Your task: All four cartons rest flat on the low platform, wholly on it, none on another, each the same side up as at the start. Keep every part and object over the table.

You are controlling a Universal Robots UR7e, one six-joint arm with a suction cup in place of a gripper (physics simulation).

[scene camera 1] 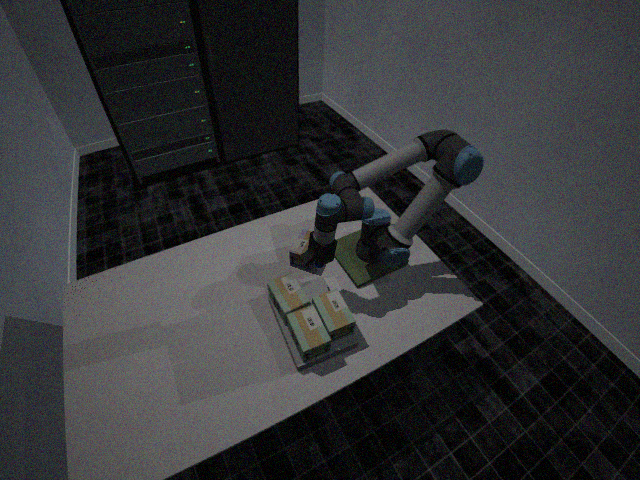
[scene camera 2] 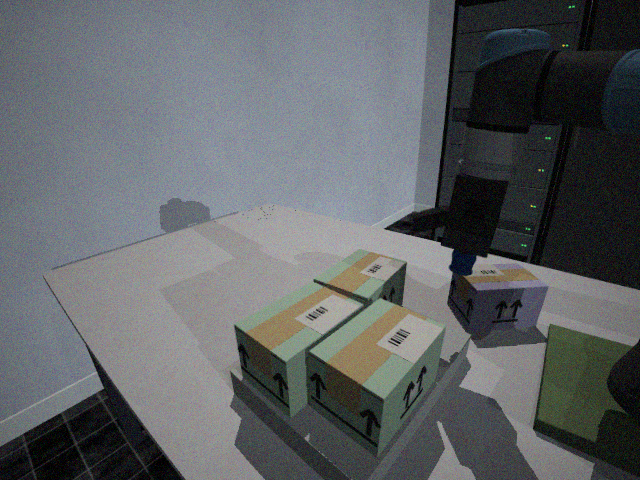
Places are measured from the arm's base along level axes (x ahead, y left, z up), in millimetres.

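Where they show: end effector, tool point: (scene camera 2: 460, 269); arm's base, origin of the base link: (scene camera 1: 371, 250).
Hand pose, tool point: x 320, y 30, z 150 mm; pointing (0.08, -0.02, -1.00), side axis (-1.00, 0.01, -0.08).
Each offset is from my tool point to the top centre of the thing. Level surfaces: height alone.
Three green cartons rest flat, arrows up, on the low grey platform (scene camera 1: 345, 342) (scene camera 2: 454, 352): a back one @(154 mm ahead, 26 mm left, 30 mm down) (scene camera 1: 287, 298) (scene camera 2: 356, 274), a front one @(168 mm ahead, 187 mm left, 30 mm down) (scene camera 1: 309, 335) (scene camera 2: 281, 333) in line with it, and a third @(55 mm ahead, 176 mm left, 30 mm down) (scene camera 1: 337, 316) (scene camera 2: 372, 356) beside them on the robot's side. None lies on another. A lavender carton @(58 mm back, 177 mm right, 78 mm down) (scene camera 1: 301, 246) (scene camera 2: 498, 304) stands upright, arrows up, on the table behind the platform. My gripper (scene camera 1: 320, 266) (scene camera 2: 461, 263), a blue suction cup, is open, its tip close to the lavender carton's top at one corner; contact cannot be told. The tool partly hides this carton in scene camera 1.
The white table @(174 mm down) (scene camera 1: 222, 330) (scene camera 2: 129, 289) carries all of this. A green base plate (scene camera 1: 356, 268) (scene camera 2: 573, 382) lies under the robot's base, right of the platform. A dark server rack (scene camera 1: 211, 103) (scene camera 2: 549, 206) stands behind the table.
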